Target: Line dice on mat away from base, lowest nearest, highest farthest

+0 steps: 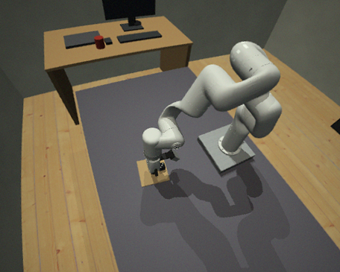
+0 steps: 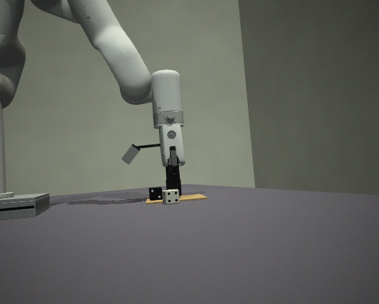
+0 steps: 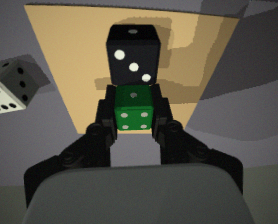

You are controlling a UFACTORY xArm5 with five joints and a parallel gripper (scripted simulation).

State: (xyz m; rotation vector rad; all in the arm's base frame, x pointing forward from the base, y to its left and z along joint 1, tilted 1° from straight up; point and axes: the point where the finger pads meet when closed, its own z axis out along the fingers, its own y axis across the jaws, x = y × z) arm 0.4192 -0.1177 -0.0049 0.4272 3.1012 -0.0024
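The green die lies 1 cm below my hand. The rest, counted from my hand: tan mat (3 cm below); then black die (4 cm behind, 1 cm to the left, 1 cm below); then white die (5 cm behind, 10 cm to the right, 2 cm below).
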